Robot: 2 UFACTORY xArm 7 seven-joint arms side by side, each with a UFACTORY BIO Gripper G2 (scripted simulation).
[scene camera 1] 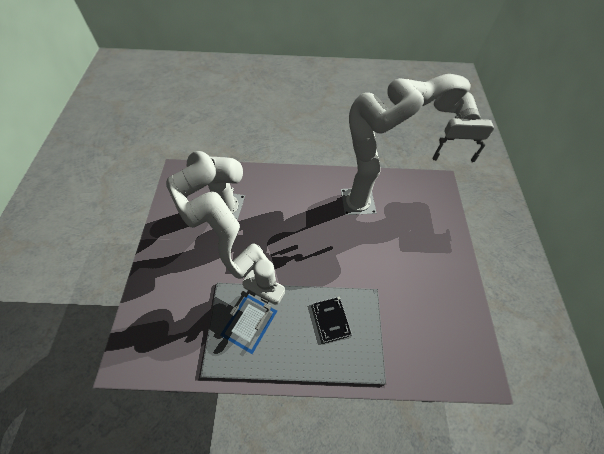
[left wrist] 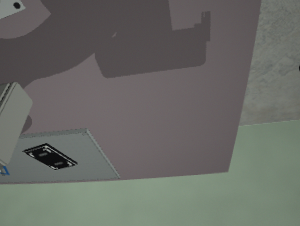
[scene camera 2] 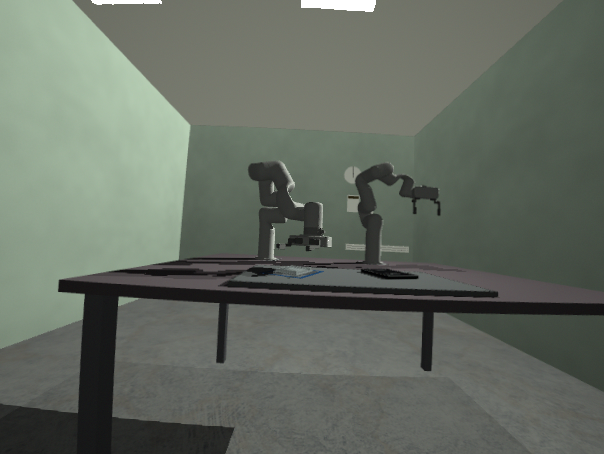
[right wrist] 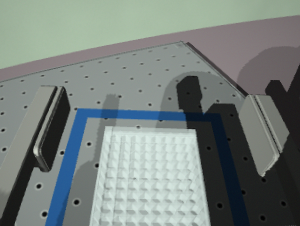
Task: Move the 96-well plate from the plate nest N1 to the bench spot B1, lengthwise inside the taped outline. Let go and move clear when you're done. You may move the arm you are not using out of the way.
Note:
In view: my left gripper (scene camera 1: 453,160), my right gripper (scene camera 1: 243,322) and a white 96-well plate (right wrist: 138,153).

